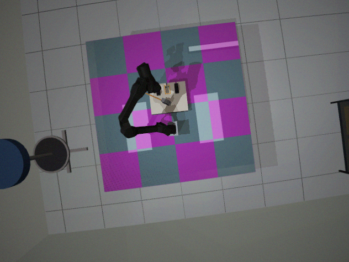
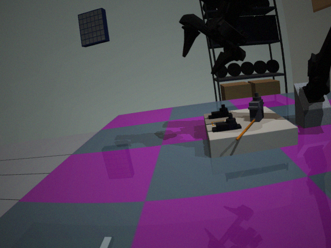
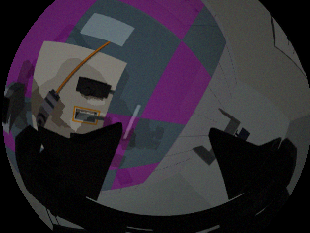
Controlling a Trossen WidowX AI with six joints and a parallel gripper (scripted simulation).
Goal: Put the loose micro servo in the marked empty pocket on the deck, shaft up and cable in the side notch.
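Right now my gripper tip is 160 mm past the beige deck, 110 mm to the left of it and 200 mm above it.
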